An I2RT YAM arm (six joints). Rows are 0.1 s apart.
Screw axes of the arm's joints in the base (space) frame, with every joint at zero. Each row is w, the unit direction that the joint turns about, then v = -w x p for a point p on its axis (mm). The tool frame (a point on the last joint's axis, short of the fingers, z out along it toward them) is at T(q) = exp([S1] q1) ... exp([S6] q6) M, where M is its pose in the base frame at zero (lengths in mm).
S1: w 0 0 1 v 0 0 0
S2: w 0 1 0 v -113.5 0 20
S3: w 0 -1 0 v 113.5 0 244
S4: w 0 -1 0 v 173.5 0 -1
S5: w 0 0 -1 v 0 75 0
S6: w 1 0 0 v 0 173.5 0
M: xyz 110.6 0 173.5 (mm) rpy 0 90 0 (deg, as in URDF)
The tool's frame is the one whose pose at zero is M.
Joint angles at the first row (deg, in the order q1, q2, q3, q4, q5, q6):
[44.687, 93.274, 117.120, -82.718, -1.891, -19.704]
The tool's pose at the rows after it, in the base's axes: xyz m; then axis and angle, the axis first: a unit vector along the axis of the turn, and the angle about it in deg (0 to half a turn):
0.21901 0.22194 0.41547 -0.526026 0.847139 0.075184 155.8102
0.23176 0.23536 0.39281 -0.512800 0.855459 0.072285 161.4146
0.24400 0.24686 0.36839 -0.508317 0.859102 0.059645 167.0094
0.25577 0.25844 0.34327 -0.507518 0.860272 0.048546 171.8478
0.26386 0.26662 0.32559 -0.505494 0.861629 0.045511 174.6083
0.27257 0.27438 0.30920 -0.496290 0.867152 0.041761 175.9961
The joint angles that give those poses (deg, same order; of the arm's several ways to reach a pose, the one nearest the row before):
[45.080, 97.426, 117.118, -84.159, -2.634, -17.999]
[45.080, 101.537, 117.099, -85.494, -3.355, -16.207]
[44.992, 105.732, 117.053, -87.022, -3.333, -15.814]
[44.971, 109.974, 117.056, -87.790, -3.333, -15.835]
[44.949, 112.881, 117.056, -87.636, -3.683, -15.639]
[44.861, 115.502, 117.031, -86.410, -3.574, -14.546]

